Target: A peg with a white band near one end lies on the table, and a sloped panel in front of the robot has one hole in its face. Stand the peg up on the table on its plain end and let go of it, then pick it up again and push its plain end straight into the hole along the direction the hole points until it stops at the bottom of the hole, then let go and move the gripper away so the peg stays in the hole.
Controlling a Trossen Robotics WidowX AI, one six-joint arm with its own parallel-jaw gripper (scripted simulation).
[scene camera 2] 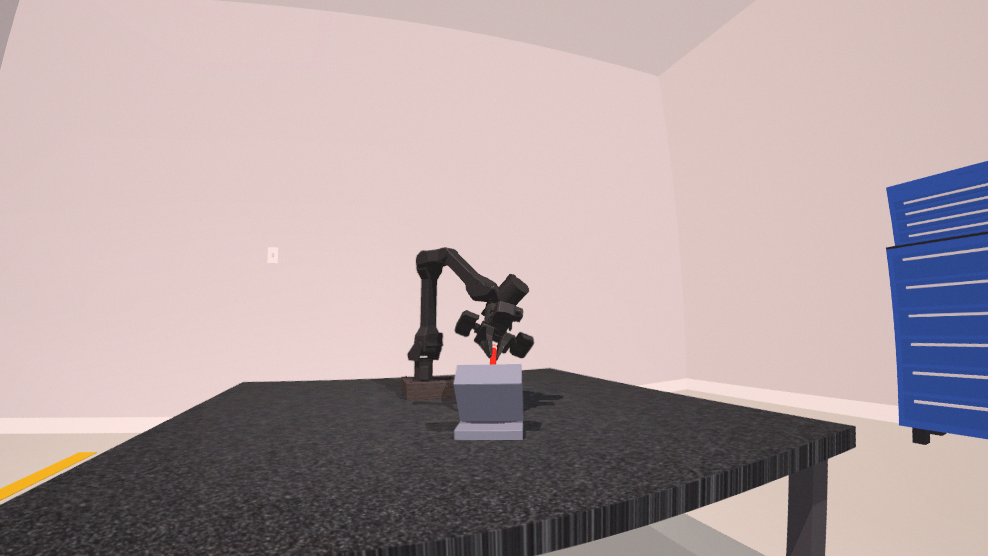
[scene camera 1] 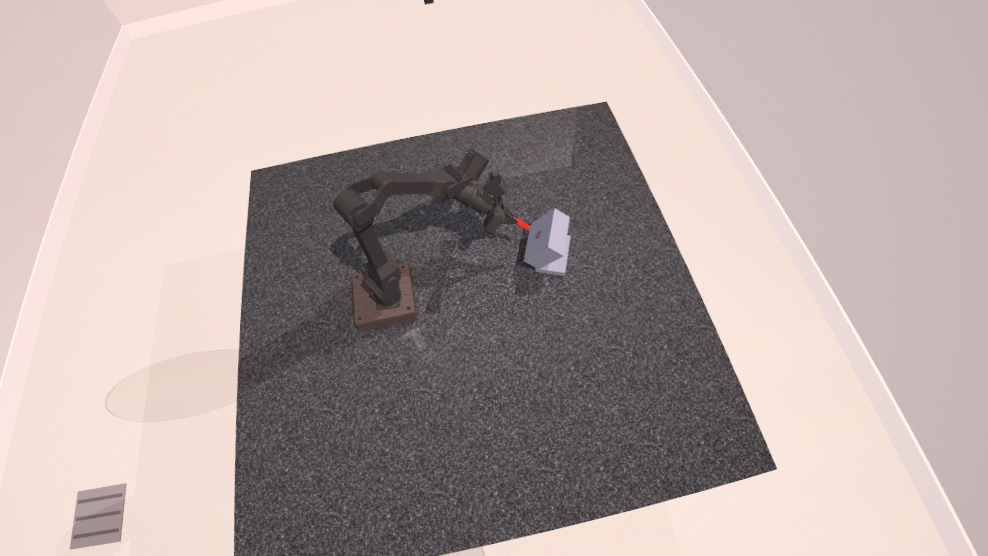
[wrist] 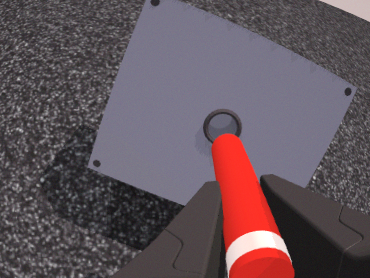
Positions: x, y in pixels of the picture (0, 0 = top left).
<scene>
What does the gripper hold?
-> A red peg.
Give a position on a sloped grey panel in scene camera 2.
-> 491, 392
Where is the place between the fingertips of the gripper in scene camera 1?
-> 516, 221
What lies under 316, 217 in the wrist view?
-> The gripper.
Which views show the gripper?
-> Scene camera 2, scene camera 1 and the wrist view: all of them.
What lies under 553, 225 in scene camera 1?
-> A sloped grey panel.
</scene>
